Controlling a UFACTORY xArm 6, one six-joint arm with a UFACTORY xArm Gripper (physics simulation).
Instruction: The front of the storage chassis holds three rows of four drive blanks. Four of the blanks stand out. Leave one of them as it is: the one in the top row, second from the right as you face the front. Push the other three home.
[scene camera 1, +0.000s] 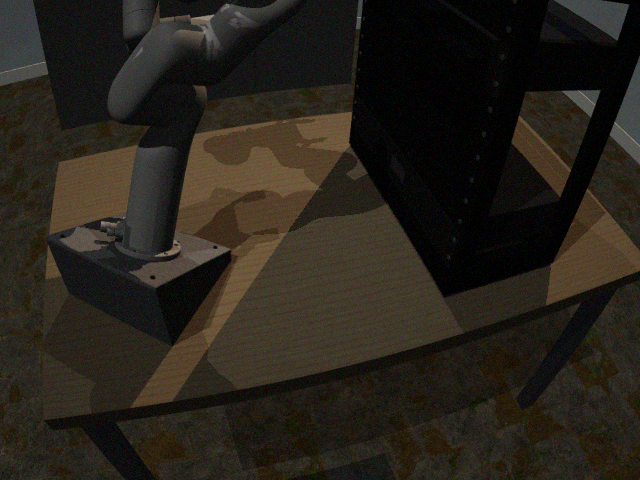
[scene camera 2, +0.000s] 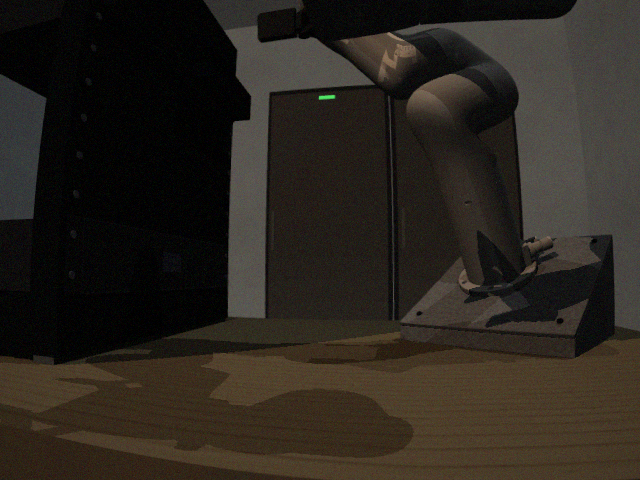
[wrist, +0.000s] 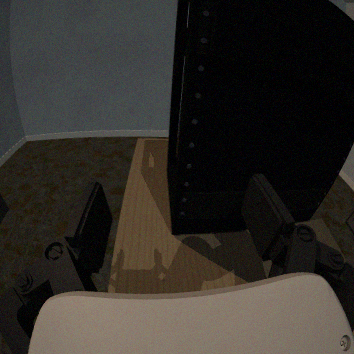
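I can see my gripper (wrist: 176, 197). The same wrist view also shows me a black rack (wrist: 260, 93), and I find that rack again at (scene camera 1: 437, 98) and at (scene camera 2: 129, 239).
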